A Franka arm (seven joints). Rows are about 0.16 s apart.
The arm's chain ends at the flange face. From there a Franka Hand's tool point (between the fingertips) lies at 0.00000 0.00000 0.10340 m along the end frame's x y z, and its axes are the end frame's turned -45 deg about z.
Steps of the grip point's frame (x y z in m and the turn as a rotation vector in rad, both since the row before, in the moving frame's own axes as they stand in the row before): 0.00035, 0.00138, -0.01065, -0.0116, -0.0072, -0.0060; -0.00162, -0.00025, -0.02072, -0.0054, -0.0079, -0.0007; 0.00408, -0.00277, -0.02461, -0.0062, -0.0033, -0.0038; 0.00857, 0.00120, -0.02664, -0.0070, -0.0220, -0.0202
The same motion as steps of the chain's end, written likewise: 0.00090, -0.00065, -0.01064, -0.0133, 0.0031, -0.0060; -0.00114, 0.00000, -0.02072, -0.0094, -0.0018, -0.0007; 0.00071, -0.00554, -0.02461, -0.0067, 0.0021, -0.0038; 0.00798, -0.00734, -0.02661, -0.0205, -0.0106, -0.0202
